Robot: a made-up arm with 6 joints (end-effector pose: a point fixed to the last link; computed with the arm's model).
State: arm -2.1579 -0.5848 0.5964 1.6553 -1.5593 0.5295
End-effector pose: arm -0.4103 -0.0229 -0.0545 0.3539 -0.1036 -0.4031 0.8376
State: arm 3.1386 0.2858 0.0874 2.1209 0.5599 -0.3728
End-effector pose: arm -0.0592 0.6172 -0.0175 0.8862 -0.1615 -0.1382 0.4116
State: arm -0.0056 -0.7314 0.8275 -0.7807 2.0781 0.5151
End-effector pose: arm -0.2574 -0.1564 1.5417 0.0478 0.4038 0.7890 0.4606
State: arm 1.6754 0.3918 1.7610 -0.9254 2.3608 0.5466
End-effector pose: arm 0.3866 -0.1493 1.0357 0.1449 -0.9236 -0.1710 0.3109
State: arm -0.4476 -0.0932 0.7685 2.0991 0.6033 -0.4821
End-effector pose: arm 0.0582 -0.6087 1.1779 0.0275 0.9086 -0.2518 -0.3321
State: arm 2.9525 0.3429 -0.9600 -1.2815 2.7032 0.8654
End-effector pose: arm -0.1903 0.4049 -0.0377 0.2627 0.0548 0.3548 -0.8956
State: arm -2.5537 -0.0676 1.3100 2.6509 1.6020 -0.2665
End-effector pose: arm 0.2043 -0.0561 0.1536 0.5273 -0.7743 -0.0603 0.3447
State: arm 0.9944 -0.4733 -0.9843 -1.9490 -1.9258 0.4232
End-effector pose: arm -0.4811 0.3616 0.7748 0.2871 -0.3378 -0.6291 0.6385
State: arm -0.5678 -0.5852 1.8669 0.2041 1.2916 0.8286
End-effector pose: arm 0.0951 -0.4712 0.9917 0.0362 -0.9633 -0.2182 -0.1519
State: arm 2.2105 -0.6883 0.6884 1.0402 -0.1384 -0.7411
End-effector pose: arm -0.0723 0.9302 0.7241 0.9437 0.1833 -0.2572 -0.0978
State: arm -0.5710 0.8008 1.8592 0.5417 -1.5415 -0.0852
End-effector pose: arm 0.1049 -0.0997 0.1179 0.6406 -0.2962 0.3092 -0.6374
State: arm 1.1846 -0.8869 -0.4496 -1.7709 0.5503 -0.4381
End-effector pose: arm -0.6076 -0.0129 0.7256 0.7420 -0.6514 0.0769 -0.1387
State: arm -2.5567 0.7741 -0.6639 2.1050 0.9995 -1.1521
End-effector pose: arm 0.1447 0.0079 -0.1562 0.8281 -0.5595 0.0255 0.0230
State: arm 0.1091 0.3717 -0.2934 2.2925 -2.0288 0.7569
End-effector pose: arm -0.2900 -0.3758 1.2295 0.2801 -0.1297 0.3218 0.8951
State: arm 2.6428 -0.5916 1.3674 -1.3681 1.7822 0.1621
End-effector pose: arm 0.0435 0.5143 0.2381 0.1667 0.2278 0.4360 -0.8545
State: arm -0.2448 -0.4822 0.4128 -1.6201 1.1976 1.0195
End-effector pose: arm -0.3654 -0.2394 1.5287 0.2471 0.4696 0.6984 0.4803
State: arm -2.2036 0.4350 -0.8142 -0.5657 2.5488 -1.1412
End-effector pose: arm -0.6005 -0.0093 0.1916 0.6049 0.2249 0.0052 0.7638
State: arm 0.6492 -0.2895 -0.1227 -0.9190 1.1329 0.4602
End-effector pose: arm -0.6646 0.4459 1.3880 0.6788 0.1501 0.6478 0.3115
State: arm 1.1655 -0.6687 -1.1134 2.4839 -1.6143 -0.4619
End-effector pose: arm -0.2792 -0.0151 0.9967 0.1756 -0.8602 -0.4040 0.2569
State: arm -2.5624 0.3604 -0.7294 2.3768 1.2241 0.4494
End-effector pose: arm -0.5637 -0.0449 0.3080 0.4645 -0.1291 0.6019 0.6367
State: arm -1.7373 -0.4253 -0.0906 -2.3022 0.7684 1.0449
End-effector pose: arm -0.7175 -0.5005 0.5686 0.2470 0.5083 0.1915 0.8025
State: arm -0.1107 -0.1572 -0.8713 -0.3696 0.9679 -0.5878
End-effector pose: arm -0.6438 0.2127 1.1041 0.8937 0.3034 0.1663 0.2856
